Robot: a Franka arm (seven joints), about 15 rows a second.
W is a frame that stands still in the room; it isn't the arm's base.
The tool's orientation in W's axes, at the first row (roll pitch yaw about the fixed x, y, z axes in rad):
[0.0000, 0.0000, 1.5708]
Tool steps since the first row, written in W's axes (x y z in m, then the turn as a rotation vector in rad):
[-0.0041, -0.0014, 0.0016, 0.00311, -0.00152, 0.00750]
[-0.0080, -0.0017, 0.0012, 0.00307, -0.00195, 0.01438]
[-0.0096, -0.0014, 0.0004, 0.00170, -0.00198, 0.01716]
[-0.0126, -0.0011, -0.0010, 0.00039, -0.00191, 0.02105]
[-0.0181, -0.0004, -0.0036, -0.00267, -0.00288, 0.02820]
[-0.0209, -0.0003, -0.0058, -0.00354, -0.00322, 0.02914]
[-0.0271, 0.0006, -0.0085, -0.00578, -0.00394, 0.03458]
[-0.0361, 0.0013, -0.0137, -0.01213, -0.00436, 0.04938]
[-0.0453, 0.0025, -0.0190, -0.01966, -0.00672, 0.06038]
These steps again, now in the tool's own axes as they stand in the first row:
[-0.0014, 0.0041, 0.0016, -0.00152, -0.00311, 0.00750]
[-0.0017, 0.0080, 0.0012, -0.00195, -0.00307, 0.01438]
[-0.0014, 0.0096, 0.0004, -0.00198, -0.00170, 0.01716]
[-0.0011, 0.0126, -0.0010, -0.00191, -0.00039, 0.02105]
[-0.0004, 0.0181, -0.0036, -0.00288, 0.00267, 0.02820]
[-0.0003, 0.0209, -0.0058, -0.00322, 0.00354, 0.02914]
[0.0006, 0.0271, -0.0085, -0.00394, 0.00578, 0.03458]
[0.0013, 0.0361, -0.0137, -0.00436, 0.01213, 0.04938]
[0.0025, 0.0453, -0.0190, -0.00672, 0.01966, 0.06038]

